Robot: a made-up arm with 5 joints. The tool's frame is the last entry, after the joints. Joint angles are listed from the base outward. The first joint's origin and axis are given. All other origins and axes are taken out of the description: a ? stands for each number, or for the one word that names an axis. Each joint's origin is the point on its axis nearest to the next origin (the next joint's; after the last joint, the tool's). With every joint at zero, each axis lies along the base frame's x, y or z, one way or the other. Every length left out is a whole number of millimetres.
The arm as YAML. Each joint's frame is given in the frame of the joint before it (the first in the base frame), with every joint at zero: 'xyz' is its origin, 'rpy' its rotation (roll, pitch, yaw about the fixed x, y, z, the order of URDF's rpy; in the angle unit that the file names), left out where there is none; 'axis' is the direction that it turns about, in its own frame. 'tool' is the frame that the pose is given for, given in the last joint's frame.
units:
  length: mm
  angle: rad
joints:
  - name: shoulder
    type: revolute
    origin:
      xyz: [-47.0, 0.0, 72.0]
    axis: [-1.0, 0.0, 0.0]
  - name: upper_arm
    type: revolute
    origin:
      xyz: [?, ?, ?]
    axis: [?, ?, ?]
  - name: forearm
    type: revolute
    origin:
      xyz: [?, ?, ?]
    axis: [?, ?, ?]
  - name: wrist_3
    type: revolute
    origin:
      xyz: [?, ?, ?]
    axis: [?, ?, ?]
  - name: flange
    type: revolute
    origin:
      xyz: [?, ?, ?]
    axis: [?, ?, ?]
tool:
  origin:
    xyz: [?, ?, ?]
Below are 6 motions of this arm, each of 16 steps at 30 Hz.
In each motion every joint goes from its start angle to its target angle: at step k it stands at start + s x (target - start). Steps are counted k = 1, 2, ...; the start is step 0. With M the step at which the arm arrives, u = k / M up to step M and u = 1 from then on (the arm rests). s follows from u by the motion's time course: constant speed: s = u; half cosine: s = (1 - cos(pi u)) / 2; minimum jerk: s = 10 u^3 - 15 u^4 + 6 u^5.
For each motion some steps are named. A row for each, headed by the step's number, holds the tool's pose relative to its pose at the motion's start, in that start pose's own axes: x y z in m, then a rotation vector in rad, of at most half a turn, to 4 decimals.
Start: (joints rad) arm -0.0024 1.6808 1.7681 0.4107 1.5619
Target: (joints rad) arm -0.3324 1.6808 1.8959 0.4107 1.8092
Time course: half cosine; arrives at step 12
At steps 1, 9, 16:
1: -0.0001 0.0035 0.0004 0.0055 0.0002 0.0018
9: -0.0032 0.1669 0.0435 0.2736 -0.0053 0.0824
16: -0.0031 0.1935 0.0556 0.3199 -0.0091 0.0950

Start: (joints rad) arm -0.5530 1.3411 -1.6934 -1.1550 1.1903
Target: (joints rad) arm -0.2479 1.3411 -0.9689 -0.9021 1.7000
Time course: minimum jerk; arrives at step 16
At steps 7, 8, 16:
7: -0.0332 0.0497 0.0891 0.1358 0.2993 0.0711
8: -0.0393 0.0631 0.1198 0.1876 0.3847 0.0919
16: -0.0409 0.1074 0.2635 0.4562 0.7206 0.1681

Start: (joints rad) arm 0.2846 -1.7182 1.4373 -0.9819 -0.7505
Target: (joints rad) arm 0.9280 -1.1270 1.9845 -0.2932 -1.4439
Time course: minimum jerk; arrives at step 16
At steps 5, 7, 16:
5: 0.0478 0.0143 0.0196 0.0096 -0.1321 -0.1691
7: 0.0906 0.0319 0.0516 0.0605 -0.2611 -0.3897
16: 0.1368 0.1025 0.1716 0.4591 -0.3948 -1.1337

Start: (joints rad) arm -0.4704 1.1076 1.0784 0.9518 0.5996
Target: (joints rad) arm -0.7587 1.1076 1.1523 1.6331 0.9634
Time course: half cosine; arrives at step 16
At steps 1, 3, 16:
1: -0.0016 0.0022 0.0000 0.0062 0.0067 0.0042
3: -0.0142 0.0191 0.0008 0.0549 0.0578 0.0367
16: -0.1342 0.1635 0.1061 0.7451 0.5947 0.4414

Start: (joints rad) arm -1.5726 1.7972 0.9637 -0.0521 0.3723
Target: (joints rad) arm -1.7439 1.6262 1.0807 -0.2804 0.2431
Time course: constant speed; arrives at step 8
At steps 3, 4, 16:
3: -0.0125 0.0458 0.0032 0.0698 -0.0025 -0.0987
4: -0.0169 0.0608 0.0054 0.0914 -0.0012 -0.1327
16: -0.0353 0.1187 0.0190 0.1691 0.0144 -0.2722

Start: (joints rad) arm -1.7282 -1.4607 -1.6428 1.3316 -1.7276
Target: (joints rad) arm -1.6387 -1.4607 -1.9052 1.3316 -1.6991
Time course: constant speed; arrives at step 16
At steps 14, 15, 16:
14: 0.0649 -0.0171 0.0551 -0.0448 -0.2283 0.0934
15: 0.0692 -0.0179 0.0595 -0.0481 -0.2444 0.1007
16: 0.0733 -0.0187 0.0640 -0.0514 -0.2605 0.1081

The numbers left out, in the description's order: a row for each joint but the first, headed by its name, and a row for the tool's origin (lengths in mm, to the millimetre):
upper_arm: xyz 0.0 -239.0 -119.0, axis -1.0 0.0 0.0
forearm: xyz 0.0 -149.0 -155.0, axis 0.0 0.0 -1.0
wrist_3: xyz -48.0 -55.0 0.0, axis 0.0 1.0 0.0
flange: xyz -137.0 0.0 -219.0, axis 0.0 0.0 1.0
tool: xyz 65.0 44.0 0.0

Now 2 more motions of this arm.
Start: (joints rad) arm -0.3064 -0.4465 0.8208 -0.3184 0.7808
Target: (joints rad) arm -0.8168 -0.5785 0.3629 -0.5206 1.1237
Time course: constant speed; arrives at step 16
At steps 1, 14, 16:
1: -0.0039 0.0163 -0.0079 0.0366 -0.0137 0.0397
14: -0.0368 0.2505 -0.0585 0.4735 -0.3702 0.4664
16: -0.0384 0.2886 -0.0570 0.5291 -0.4517 0.5129

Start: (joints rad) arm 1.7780 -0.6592 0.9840 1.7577 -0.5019
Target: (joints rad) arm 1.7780 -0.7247 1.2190 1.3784 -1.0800
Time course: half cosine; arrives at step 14
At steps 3, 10, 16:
3: 0.0074 0.0062 -0.0039 0.0392 -0.0179 -0.0550
10: 0.0456 0.0485 -0.0256 0.3181 -0.0653 -0.4337
16: 0.0531 0.0605 -0.0308 0.3976 -0.0572 -0.5413

